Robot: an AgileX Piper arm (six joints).
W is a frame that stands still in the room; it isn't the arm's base.
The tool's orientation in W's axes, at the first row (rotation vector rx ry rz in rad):
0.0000 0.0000 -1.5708
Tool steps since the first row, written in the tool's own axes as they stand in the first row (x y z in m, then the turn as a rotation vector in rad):
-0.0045 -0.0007 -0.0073 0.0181 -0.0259 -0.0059
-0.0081 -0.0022 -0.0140 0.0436 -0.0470 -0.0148
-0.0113 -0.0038 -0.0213 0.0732 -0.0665 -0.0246
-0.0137 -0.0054 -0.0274 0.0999 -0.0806 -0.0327
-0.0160 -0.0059 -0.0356 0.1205 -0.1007 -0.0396
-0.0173 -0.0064 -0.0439 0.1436 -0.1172 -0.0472
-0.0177 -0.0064 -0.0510 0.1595 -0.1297 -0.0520
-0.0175 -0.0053 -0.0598 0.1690 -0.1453 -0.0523
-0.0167 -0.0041 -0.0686 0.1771 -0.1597 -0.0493
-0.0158 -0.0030 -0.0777 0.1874 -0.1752 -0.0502
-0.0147 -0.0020 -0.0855 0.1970 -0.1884 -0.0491
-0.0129 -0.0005 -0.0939 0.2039 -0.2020 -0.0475
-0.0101 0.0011 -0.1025 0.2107 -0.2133 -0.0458
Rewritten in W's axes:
-0.0007 0.0045 -0.0073 -0.0259 -0.0181 -0.0059
-0.0022 0.0081 -0.0140 -0.0470 -0.0436 -0.0148
-0.0038 0.0113 -0.0213 -0.0665 -0.0732 -0.0246
-0.0054 0.0137 -0.0274 -0.0806 -0.0999 -0.0327
-0.0059 0.0160 -0.0356 -0.1007 -0.1205 -0.0396
-0.0064 0.0173 -0.0439 -0.1172 -0.1436 -0.0472
-0.0064 0.0177 -0.0510 -0.1297 -0.1595 -0.0520
-0.0053 0.0175 -0.0598 -0.1453 -0.1690 -0.0523
-0.0041 0.0167 -0.0686 -0.1597 -0.1771 -0.0493
-0.0030 0.0158 -0.0777 -0.1752 -0.1874 -0.0502
-0.0020 0.0147 -0.0855 -0.1884 -0.1970 -0.0491
-0.0005 0.0129 -0.0939 -0.2020 -0.2039 -0.0475
0.0011 0.0101 -0.1025 -0.2133 -0.2107 -0.0458

